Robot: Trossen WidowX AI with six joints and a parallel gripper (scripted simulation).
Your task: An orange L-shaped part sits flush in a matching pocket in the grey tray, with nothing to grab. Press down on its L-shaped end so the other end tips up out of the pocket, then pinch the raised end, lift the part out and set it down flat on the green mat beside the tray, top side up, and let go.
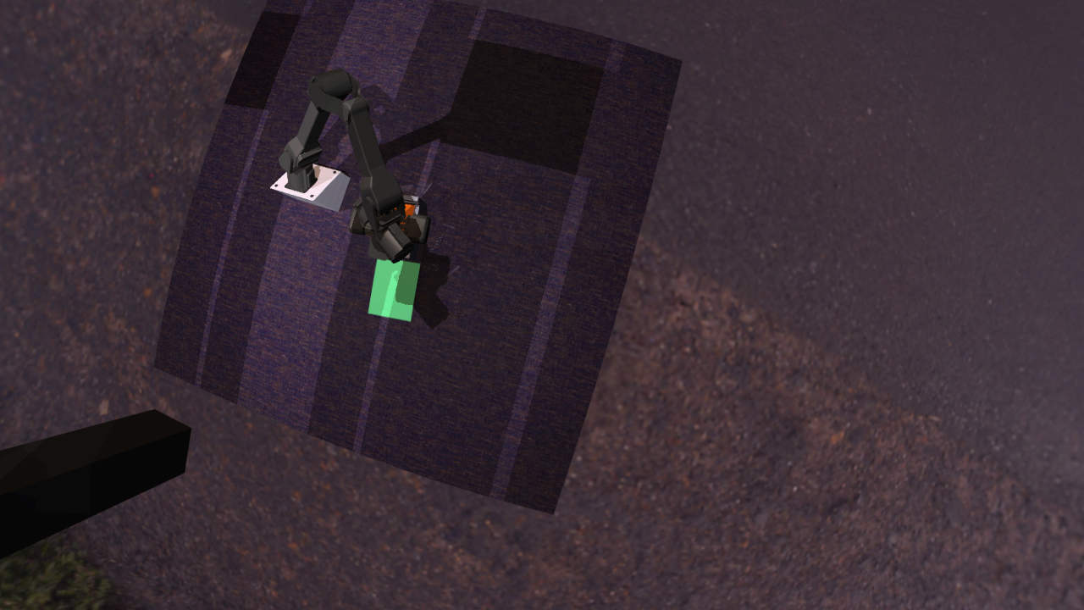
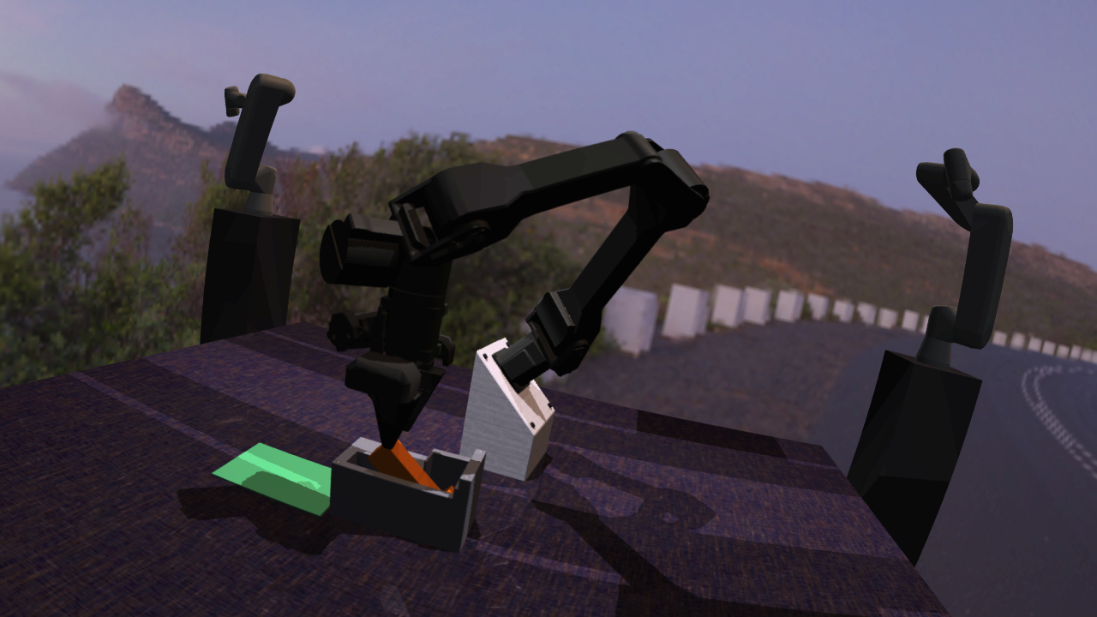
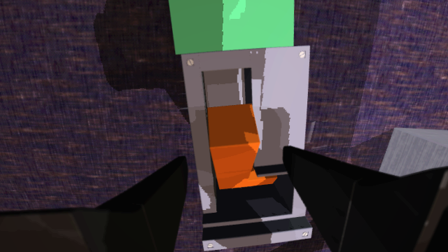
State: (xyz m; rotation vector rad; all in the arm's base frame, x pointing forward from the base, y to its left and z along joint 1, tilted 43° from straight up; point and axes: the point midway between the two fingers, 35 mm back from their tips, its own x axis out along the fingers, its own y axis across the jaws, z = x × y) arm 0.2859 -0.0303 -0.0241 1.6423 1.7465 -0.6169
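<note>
Right now my gripper tip is 6 cm above the orange l-shaped part, 3 cm to the right of it and 2 cm past it. The rest, counted from my gripper tip: green mat 14 cm to the right, 12 cm below.
</note>
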